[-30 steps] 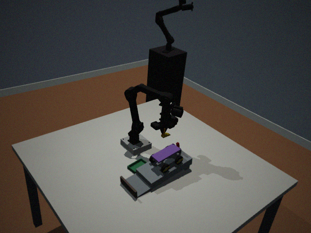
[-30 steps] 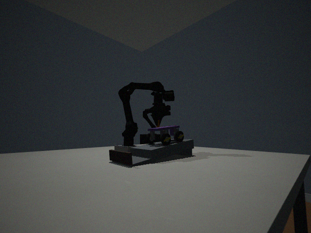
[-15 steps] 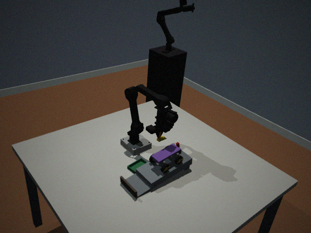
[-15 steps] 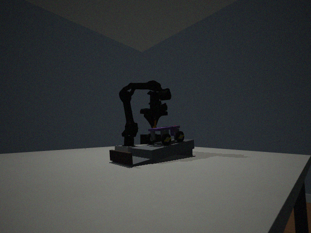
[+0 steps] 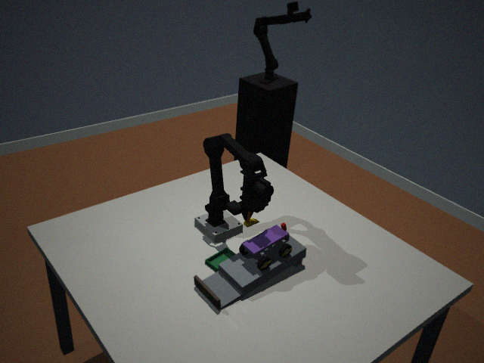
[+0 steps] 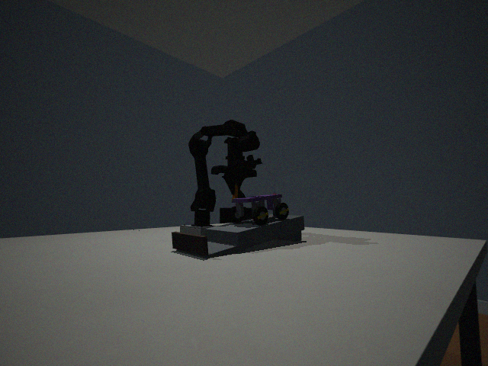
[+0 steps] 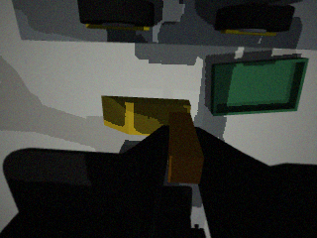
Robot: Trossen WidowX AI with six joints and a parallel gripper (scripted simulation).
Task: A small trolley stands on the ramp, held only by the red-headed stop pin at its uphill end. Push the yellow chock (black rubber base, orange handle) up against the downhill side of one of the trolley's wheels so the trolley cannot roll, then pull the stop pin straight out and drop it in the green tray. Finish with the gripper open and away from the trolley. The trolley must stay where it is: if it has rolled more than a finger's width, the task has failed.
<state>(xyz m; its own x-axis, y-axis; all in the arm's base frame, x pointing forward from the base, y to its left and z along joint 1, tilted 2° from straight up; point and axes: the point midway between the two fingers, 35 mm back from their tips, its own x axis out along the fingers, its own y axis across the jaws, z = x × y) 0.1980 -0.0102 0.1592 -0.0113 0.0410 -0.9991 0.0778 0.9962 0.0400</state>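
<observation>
The red-headed stop pin is 11 cm ahead of my gripper tip, 10 cm to the left of it and 4 cm below it. Round my gripper tip: trolley (13 cm ahead, 5 cm below, 1 cm to the right); yellow chock (2 cm to the left, 1 cm below); grey ramp (12 cm below, 12 cm ahead, 2 cm to the right).
</observation>
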